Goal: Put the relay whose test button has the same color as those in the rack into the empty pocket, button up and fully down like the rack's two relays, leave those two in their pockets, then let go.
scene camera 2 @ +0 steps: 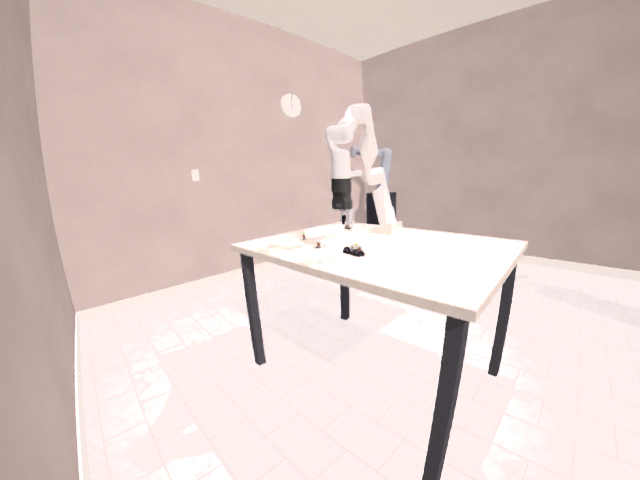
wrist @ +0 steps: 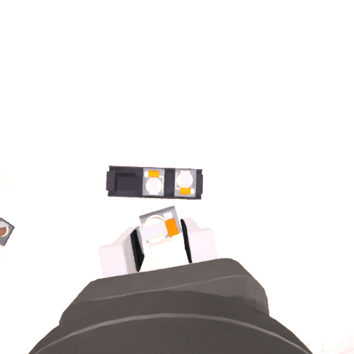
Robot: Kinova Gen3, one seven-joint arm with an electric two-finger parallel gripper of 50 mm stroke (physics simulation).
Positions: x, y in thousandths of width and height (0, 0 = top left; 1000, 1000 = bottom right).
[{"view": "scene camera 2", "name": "my gripper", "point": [541, 468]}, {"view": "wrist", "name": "my gripper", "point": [459, 671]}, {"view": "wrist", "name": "relay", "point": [453, 645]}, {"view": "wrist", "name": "black rack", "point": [343, 513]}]
